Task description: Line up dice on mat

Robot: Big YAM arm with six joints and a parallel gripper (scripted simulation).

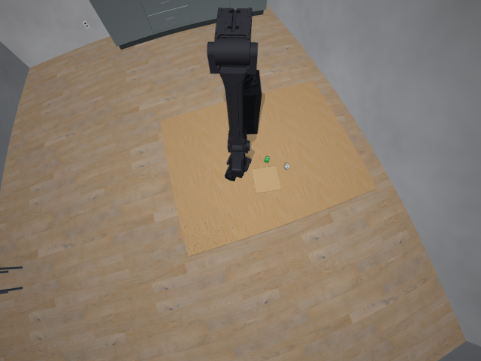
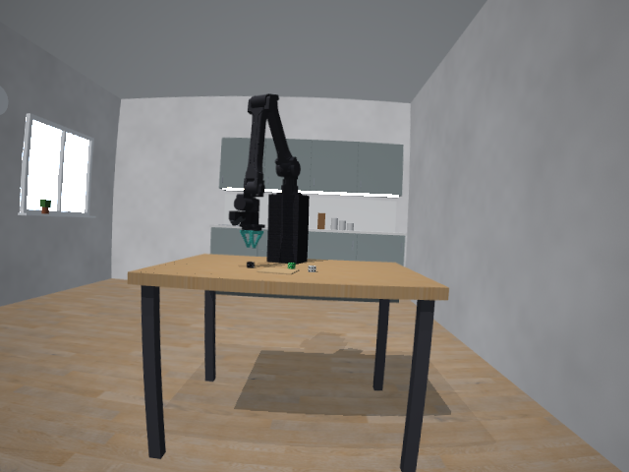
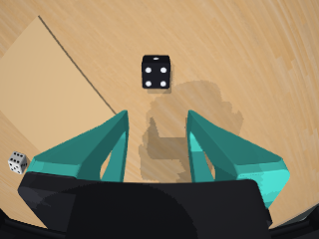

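My hand is 80 mm above the black die. The rest, counted from my hand: mat 60 mm ahead, 130 mm to the left, 90 mm below; green die 50 mm behind, 170 mm to the left, 80 mm below; white die 20 mm ahead, 260 mm to the left, 80 mm below.
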